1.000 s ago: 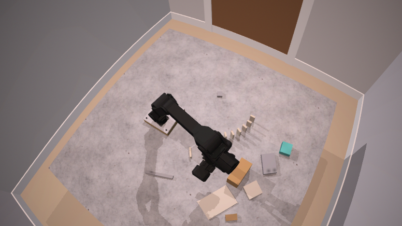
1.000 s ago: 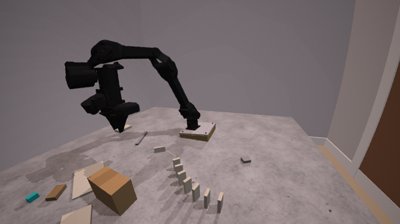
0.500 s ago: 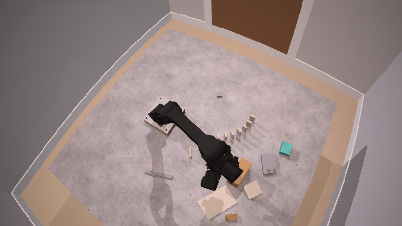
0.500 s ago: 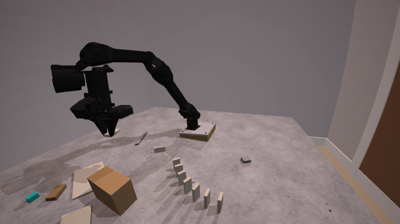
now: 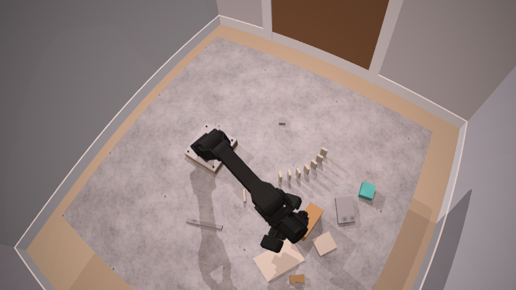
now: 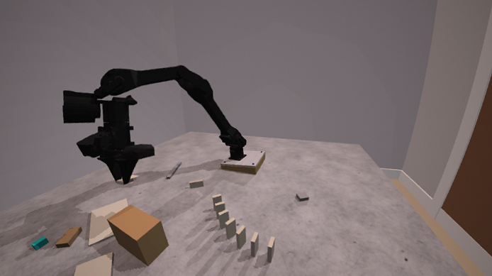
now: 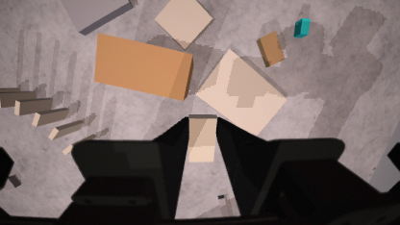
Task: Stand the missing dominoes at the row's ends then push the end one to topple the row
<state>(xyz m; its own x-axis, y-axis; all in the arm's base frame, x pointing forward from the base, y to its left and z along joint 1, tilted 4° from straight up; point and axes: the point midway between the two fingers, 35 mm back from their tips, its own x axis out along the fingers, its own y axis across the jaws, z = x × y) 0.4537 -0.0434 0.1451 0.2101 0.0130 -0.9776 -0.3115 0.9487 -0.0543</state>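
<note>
The cream flat panel lies 13 cm below my gripper tip, 8 cm to the right of it and 4 cm ahead of it. The rest, counted from my gripper tip: orange box: 9 cm to the left, 9 cm below, 3 cm ahead; small brown block: 14 cm ahead, 13 cm below, 9 cm to the right; small cream tile: 13 cm below, 13 cm ahead, 7 cm to the left.
</note>
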